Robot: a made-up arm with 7 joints.
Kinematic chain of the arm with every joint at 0, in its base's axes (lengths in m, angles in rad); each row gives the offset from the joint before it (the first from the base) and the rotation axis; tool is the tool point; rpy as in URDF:
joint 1: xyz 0 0 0 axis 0.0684 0.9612 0.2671
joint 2: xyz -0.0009 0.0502 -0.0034 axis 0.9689 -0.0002 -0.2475
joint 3: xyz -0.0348 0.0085 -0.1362 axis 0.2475 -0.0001 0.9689
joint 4: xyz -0.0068 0 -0.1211 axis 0.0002 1 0
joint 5: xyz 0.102 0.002 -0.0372 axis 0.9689 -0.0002 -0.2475
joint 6: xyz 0.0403 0 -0.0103 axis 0.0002 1 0
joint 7: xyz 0.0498 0 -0.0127 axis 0.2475 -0.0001 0.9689
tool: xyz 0 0 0 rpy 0 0.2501 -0.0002
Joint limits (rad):
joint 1: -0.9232..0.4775
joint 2: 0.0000..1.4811
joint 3: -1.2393..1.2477
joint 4: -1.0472..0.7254
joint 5: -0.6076..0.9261
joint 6: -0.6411..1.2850
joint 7: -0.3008..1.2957
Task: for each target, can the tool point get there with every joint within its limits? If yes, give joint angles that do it. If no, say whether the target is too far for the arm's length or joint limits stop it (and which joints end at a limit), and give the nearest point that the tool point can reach.
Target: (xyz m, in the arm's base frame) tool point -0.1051 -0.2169 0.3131
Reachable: no: joint limits stop it (at a limit: joint 1, joint 2, joint 4) | nearest point 0.0229 0.1416 0.1320 | short by 0.422 m
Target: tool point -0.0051 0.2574 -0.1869
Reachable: yes | joints 0.3306 0.1485 0.8842 -0.5803 0.4676 0.5171 0.5999
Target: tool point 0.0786 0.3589 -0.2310
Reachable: yes | joints 0.1406 1.3321 -0.6487 0.2570 0.6587 0.4451 0.5862
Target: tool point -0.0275 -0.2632 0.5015
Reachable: no: too far | nearest point 0.0564 0.1466 0.1523 | short by 0.545 m
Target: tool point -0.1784 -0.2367 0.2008
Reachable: no: joint limits stop it (at a limit: joint 1, joint 2, joint 3, joint 4, joint 5, joint 6) | nearest point -0.0435 -0.0551 -0.0845 | short by 0.364 m
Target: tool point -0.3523 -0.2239 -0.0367
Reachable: no: joint limits stop it (at a limit: joint 1, joint 2, joint 3, joint 5, joint 6) | nearest point -0.1267 -0.1362 -0.2334 | short by 0.312 m
